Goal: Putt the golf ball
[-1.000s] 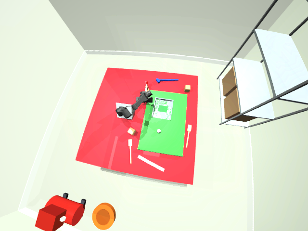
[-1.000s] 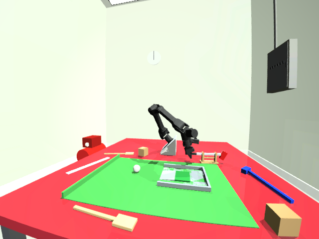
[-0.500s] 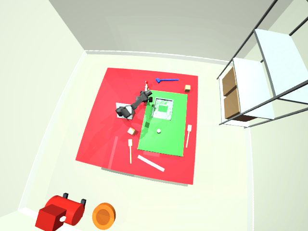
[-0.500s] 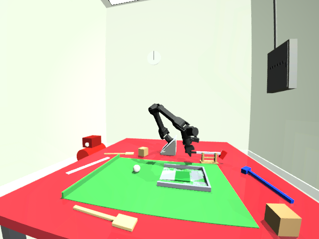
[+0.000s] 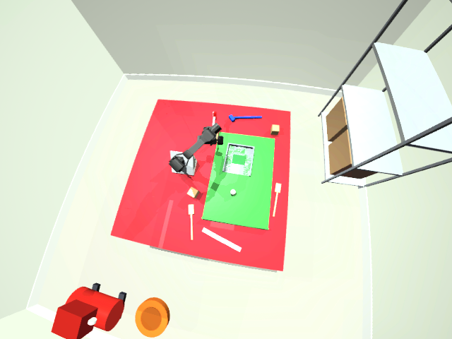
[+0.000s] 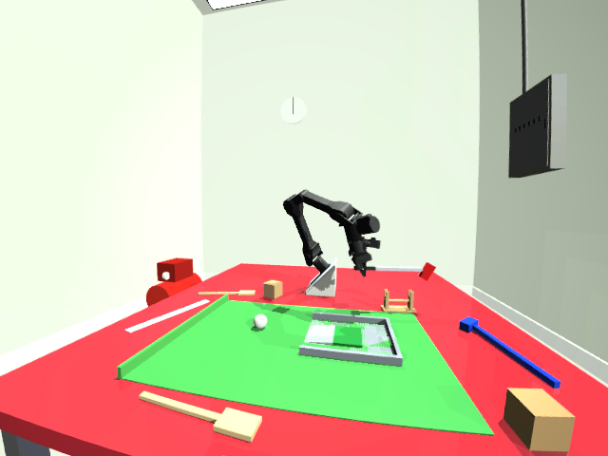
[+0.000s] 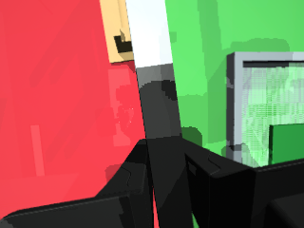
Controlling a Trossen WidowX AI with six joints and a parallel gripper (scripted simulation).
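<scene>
Right now my gripper tip is 11 cm to the right of the red putter, 3 cm below it and 1 cm past it. Round my gripper tip: white golf ball (34 cm to the right, 19 cm ahead, 10 cm below); green mat (24 cm ahead, 20 cm to the right, 13 cm below); small wooden rack (13 cm to the left, 9 cm below, 1 cm behind).
</scene>
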